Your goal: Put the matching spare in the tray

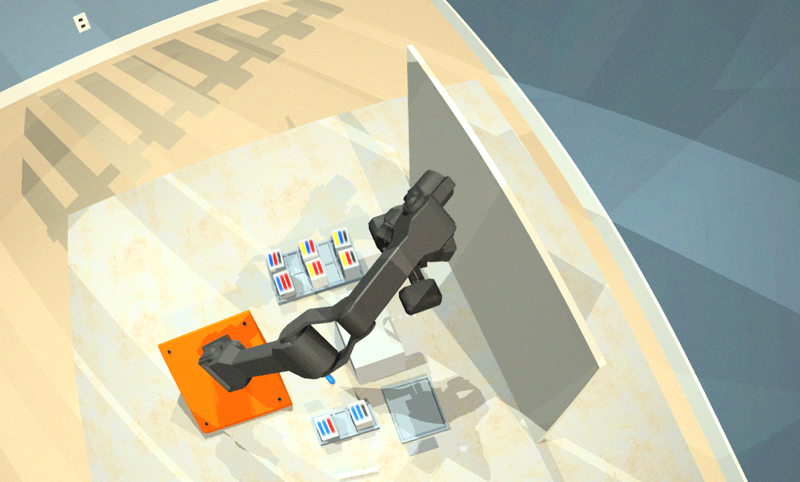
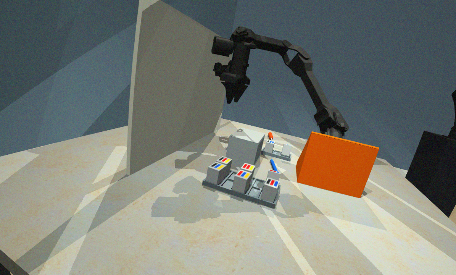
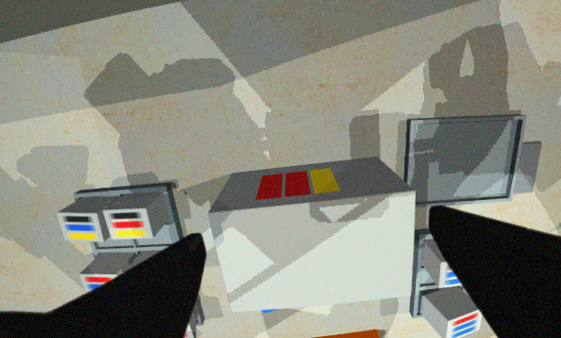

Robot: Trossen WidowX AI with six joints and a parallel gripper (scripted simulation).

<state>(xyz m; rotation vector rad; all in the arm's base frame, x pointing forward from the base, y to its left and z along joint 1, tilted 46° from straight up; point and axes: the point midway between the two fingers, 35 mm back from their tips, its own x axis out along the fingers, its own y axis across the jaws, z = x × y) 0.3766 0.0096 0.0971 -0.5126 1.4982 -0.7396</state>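
The grey spare block is 110 mm behind my gripper tip, 200 mm to the left of it and 160 mm below it. Round my gripper tip: grey mounted unit 80 mm behind, 20 mm to the left, 150 mm below; pale panel 150 mm ahead, 20 mm to the right, 30 mm above; shallow pale tray 70 mm behind, 170 mm to the right, 200 mm below.
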